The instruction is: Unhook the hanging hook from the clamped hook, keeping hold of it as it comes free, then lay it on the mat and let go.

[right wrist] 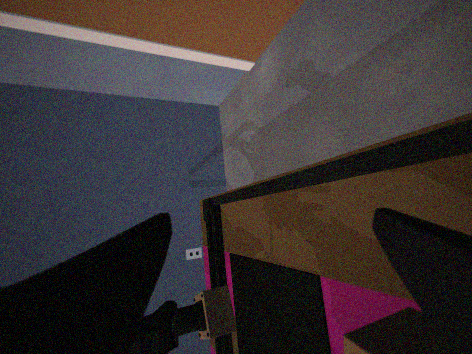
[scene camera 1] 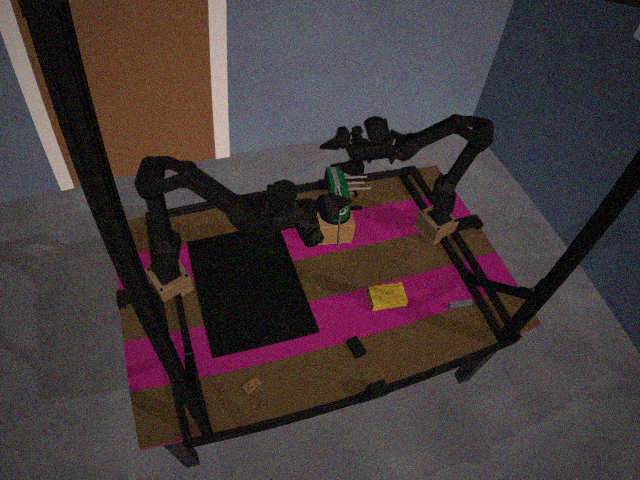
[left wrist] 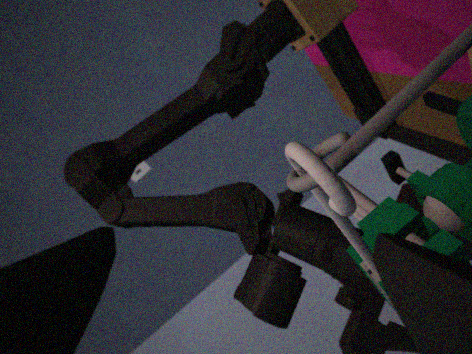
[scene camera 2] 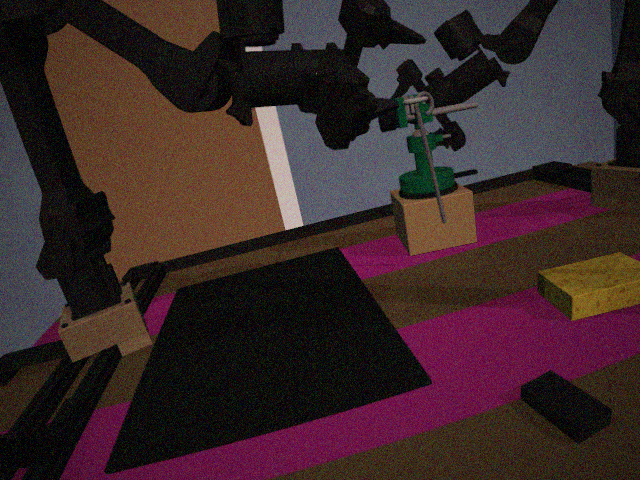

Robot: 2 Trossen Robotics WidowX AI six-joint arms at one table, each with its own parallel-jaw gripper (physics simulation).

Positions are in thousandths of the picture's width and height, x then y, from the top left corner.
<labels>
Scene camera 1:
left gripper: 534,422
right gripper: 509,326
</labels>
